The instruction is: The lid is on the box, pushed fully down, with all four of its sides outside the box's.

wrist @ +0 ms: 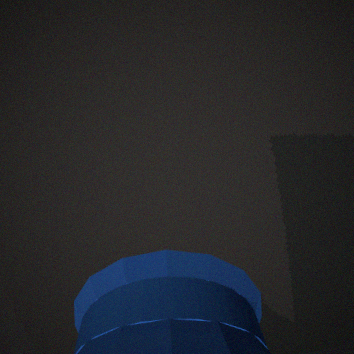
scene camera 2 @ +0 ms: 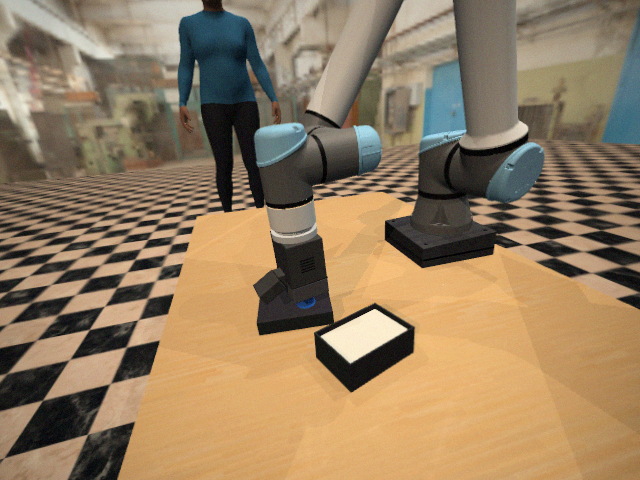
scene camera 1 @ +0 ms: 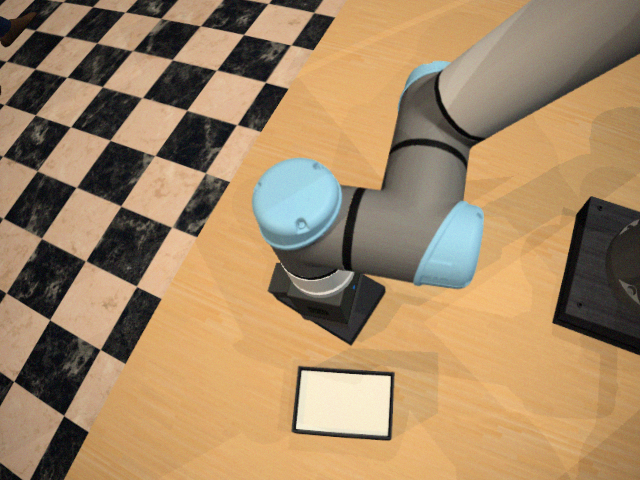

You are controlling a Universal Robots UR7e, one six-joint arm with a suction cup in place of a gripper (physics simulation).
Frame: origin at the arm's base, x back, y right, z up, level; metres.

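Seen in the pictures: hand, its tool point: (wrist: pixel 166 278) (scene camera 2: pixel 306 308); arm's base, origin of its link: (scene camera 2: pixel 440 223).
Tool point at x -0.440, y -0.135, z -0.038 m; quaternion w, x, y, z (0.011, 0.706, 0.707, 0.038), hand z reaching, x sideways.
Pixels of each thing's top centre, then the offset from my tool point to it. Level surfaces: height alone.
- black lid, centre of its top: (wrist: pixel 273 278) (scene camera 1: pixel 328 288) (scene camera 2: pixel 294 298) dx -0.017, dy +0.014, dz +0.018 m
- black box, centre of its top: (scene camera 1: pixel 343 402) (scene camera 2: pixel 364 329) dx +0.042, dy -0.132, dz +0.025 m
- wooden table, height of its surface: dz -0.023 m
The black lid (scene camera 1: pixel 366 308) (scene camera 2: pixel 294 324) (wrist: pixel 150 150) lies flat on the table, apart from the box, turned at an angle to it. My blue suction cup (scene camera 2: pixel 306 303) (wrist: pixel 167 265) is pressed down on the lid's top, with suction on. In scene camera 1 the cup is hidden under the arm's tool body. The black box (scene camera 1: pixel 296 400) (scene camera 2: pixel 382 359) stands open beside the lid, nearer the bottom of both scene views. Its white inside (scene camera 1: pixel 343 403) (scene camera 2: pixel 364 335) shows within the thin rim. The box does not show in the wrist view.
The robot's dark base plate (scene camera 1: pixel 586 273) (scene camera 2: pixel 439 252) stands on the wooden table (scene camera 1: pixel 180 372) (scene camera 2: pixel 232 413), at the right in both scene views. The table's left edge borders a checkered floor. A person in a blue top (scene camera 2: pixel 219 56) stands behind the table.
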